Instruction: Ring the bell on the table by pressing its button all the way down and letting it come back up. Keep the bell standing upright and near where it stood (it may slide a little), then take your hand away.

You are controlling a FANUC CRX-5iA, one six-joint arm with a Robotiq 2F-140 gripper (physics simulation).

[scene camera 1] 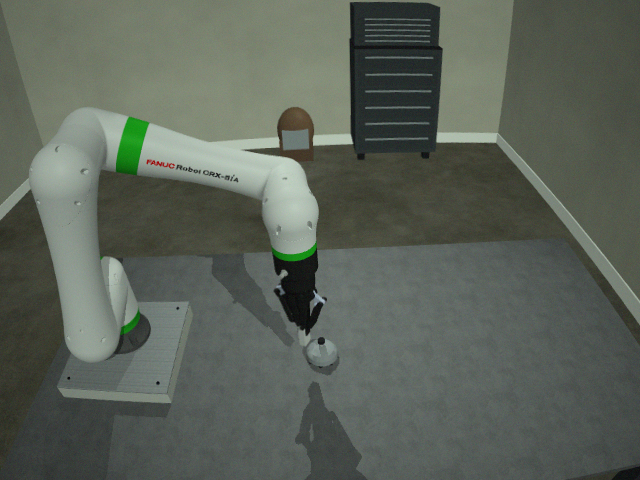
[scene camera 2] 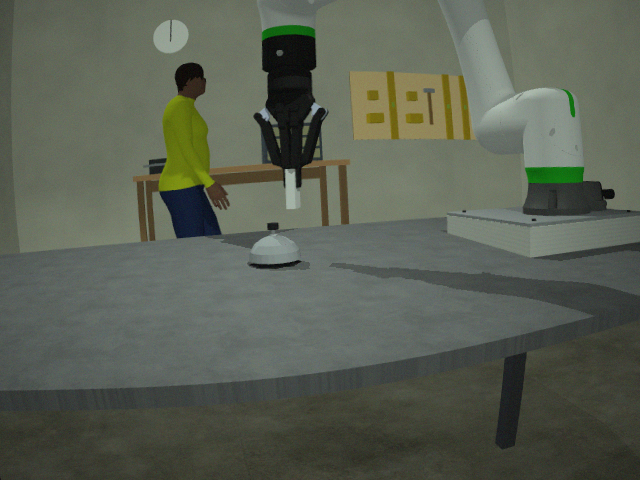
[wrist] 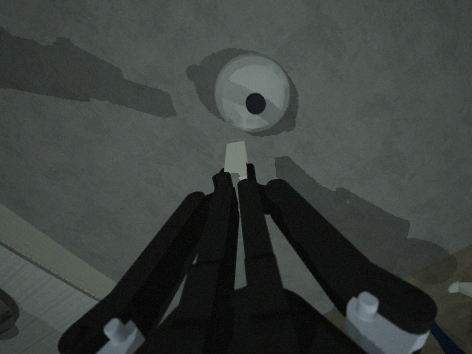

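Seen in the pictures: gripper, fingertip midpoint: [scene camera 1: 305, 341] [scene camera 2: 293, 208] [wrist: 238, 156]; arm's base at its link origin: [scene camera 1: 126, 333] [scene camera 2: 556, 212].
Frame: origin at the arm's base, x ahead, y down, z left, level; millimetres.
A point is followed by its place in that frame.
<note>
The bell [scene camera 1: 314, 356] @[z -60, x 531, y 22 mm] [scene camera 2: 274, 251] @[z 4, x 555, y 27 mm] [wrist: 235, 95] @[z -18, x 538, y 11 mm] is a pale silver dome standing upright on the grey table [scene camera 1: 465, 335] @[z 11, x 953, y 53 mm] [scene camera 2: 155, 320] @[z 248, x 727, y 53 mm] [wrist: 350, 60] @[z -71, x 658, y 53 mm]. Its black button [scene camera 1: 321, 340] @[z -35, x 551, y -13 mm] [scene camera 2: 272, 226] @[z -24, x 552, y -9 mm] [wrist: 255, 103] @[z -31, x 550, y -13 mm] stands raised at the top. My gripper [scene camera 1: 303, 338] @[z -56, x 511, y -32 mm] [scene camera 2: 292, 198] @[z -56, x 511, y -32 mm] [wrist: 238, 156] @[z -56, x 511, y -32 mm] is shut and empty, its pale fingertips together and pointing down. In scene camera 2 the tips hang a little above the button's height and to its right, with a visible gap. In the wrist view the tips show just below the dome, off the button.
The robot's base plate [scene camera 1: 149, 361] @[z -94, x 98, y 4 mm] [scene camera 2: 491, 232] @[z 1, x 166, y 28 mm] stands on the table. Beyond the table, a person [scene camera 2: 186, 144] in a yellow top stands by a wooden workbench [scene camera 2: 242, 176]. A dark tool cabinet [scene camera 1: 397, 98] stands against the wall.
</note>
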